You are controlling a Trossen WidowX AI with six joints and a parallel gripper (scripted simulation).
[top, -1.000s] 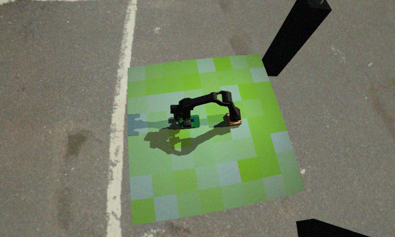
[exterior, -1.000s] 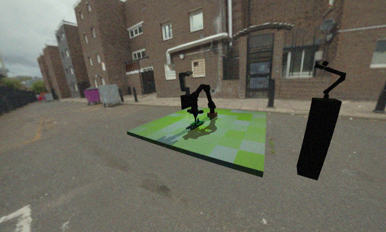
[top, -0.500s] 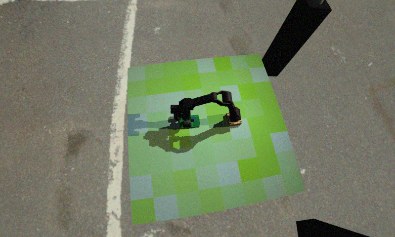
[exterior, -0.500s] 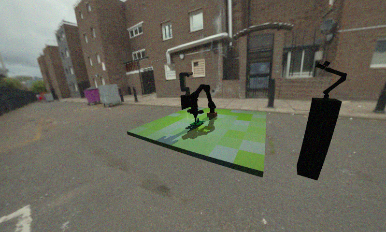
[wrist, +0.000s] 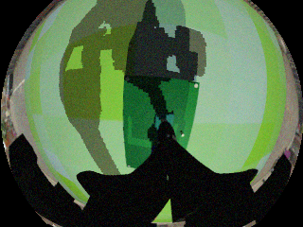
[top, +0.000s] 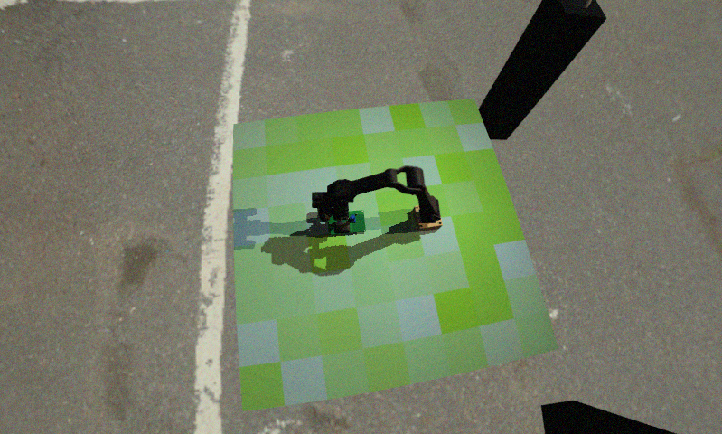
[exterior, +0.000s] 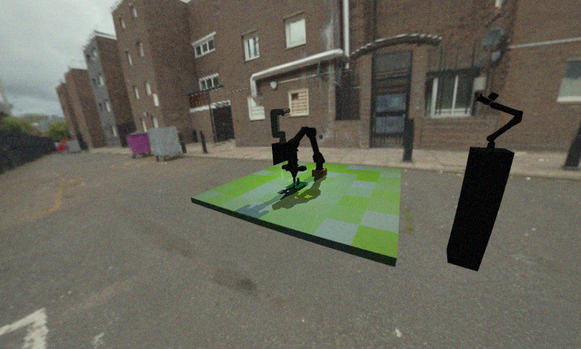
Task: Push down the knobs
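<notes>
The blue knob lies 50 mm behind my gripper tip and 20 mm below it. Round my gripper tip: round dark knob: 10 mm below.
</notes>
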